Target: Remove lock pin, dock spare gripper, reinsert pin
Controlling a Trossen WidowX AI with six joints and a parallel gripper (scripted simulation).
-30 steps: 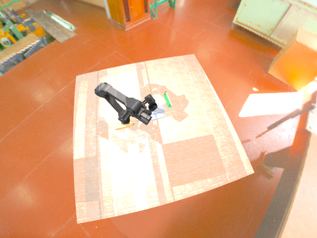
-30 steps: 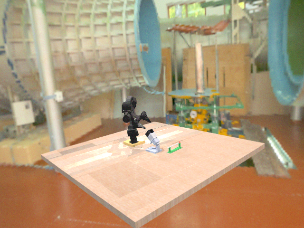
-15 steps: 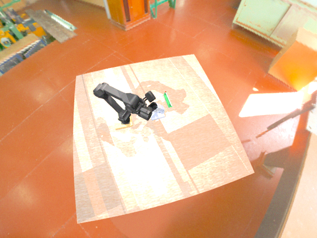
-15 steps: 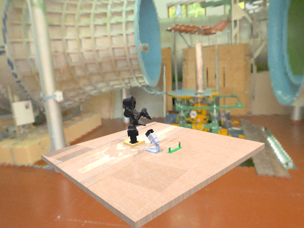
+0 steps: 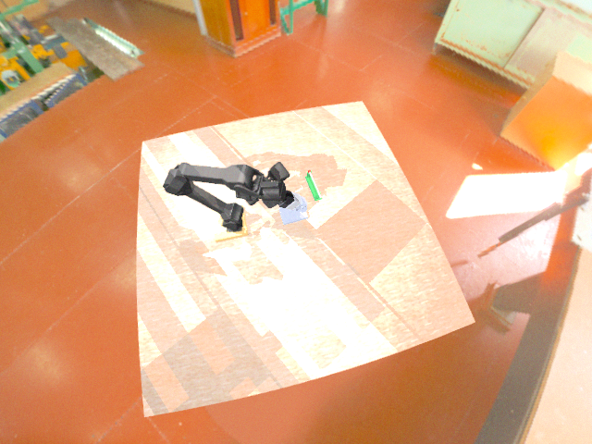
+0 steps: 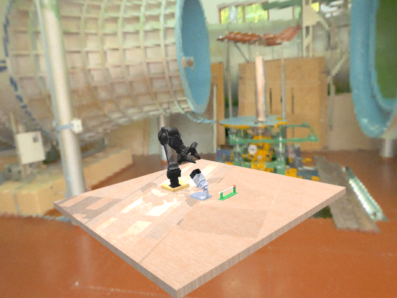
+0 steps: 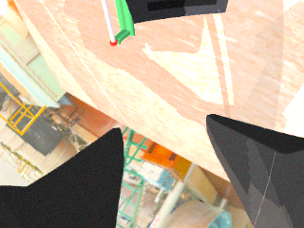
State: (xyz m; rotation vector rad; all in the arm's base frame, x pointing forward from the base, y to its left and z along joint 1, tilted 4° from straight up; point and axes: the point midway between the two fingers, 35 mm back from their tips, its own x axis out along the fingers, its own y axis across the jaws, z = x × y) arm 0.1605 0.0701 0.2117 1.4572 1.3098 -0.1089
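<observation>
My gripper tip is 170 mm short of the green cradle, 90 mm to the right of it and 180 mm above it. Round my gripper tip: spare gripper 70 mm ahead, 40 mm to the right, 90 mm below; then grey mount 90 mm ahead, 40 mm to the right, 150 mm below.
</observation>
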